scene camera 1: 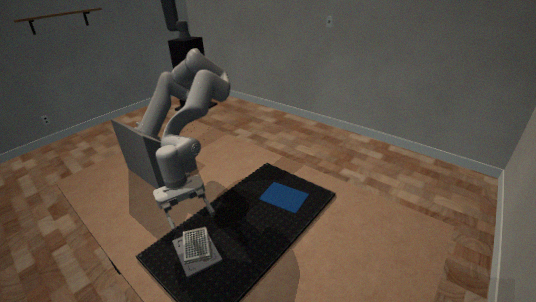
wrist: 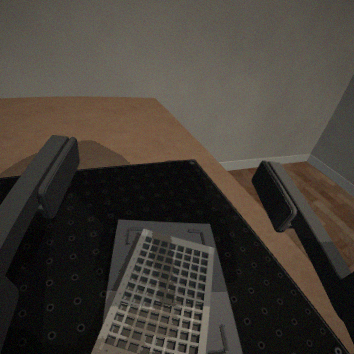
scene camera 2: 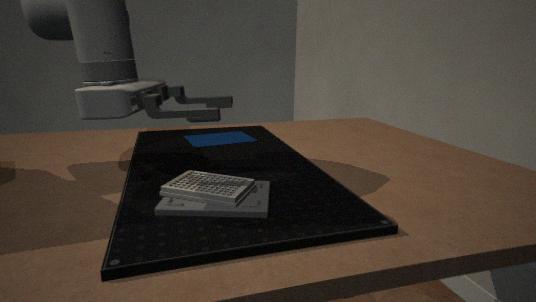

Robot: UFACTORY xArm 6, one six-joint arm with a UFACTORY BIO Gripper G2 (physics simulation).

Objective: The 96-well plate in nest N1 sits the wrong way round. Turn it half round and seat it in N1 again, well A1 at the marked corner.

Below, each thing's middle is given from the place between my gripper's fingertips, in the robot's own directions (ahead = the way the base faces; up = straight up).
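Nest N1 [scene camera 2: 190,208]: 140 mm below my hand, 20 mm behind, 10 mm to the right of it. Flat blue rectangle [scene camera 1: 279,195]: 110 mm ahead of my hand, 380 mm to the left, 150 mm below. 96-well plate [scene camera 2: 230,191]: 30 mm behind my hand, 130 mm below.
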